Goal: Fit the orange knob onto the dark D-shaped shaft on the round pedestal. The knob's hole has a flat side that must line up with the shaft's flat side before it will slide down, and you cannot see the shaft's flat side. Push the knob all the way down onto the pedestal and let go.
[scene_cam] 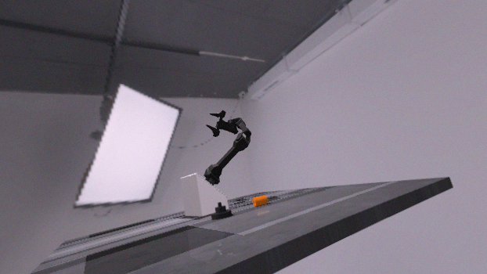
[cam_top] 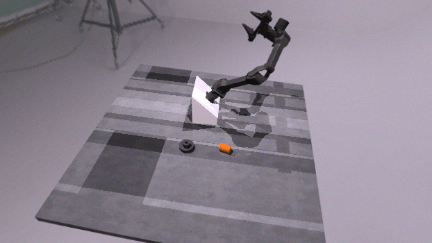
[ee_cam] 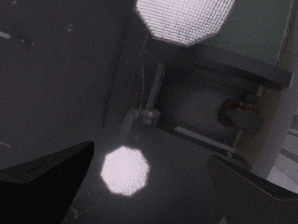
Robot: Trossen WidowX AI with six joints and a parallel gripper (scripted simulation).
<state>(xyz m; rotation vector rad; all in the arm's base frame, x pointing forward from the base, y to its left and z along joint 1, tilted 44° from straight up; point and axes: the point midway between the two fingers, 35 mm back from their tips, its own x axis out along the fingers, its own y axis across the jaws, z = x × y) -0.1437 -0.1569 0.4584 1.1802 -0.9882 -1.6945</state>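
Now: gripper tip 45 cm short of the orange knob, 6 cm to the left of it and 56 cm above it. The rest, counted from my gripper tip: dark pedestal (45 cm ahead, 28 cm to the right, 55 cm below).
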